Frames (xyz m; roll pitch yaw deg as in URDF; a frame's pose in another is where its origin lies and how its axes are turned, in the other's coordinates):
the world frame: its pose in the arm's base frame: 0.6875 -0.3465 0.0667 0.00 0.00 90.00
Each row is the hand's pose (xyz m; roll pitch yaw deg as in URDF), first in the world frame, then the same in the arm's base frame.
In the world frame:
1: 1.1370 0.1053 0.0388 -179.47 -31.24 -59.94
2: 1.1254 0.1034 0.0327 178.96 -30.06 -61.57
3: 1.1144 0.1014 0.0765 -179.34 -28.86 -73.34
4: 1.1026 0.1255 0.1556 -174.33 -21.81 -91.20
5: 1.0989 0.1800 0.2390 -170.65 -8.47 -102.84
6: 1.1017 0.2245 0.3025 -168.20 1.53 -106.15
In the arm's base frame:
1: 0.5822 0.7905 0.1055 -179.47 -31.24 30.06
2: 0.5841 0.7789 0.0994 178.96 -30.06 28.43
3: 0.5861 0.7679 0.1432 -179.34 -28.86 16.66
4: 0.5620 0.7561 0.2223 -174.33 -21.81 -1.20
5: 0.5075 0.7524 0.3057 -170.65 -8.47 -12.84
6: 0.4630 0.7552 0.3692 -168.20 1.53 -16.15

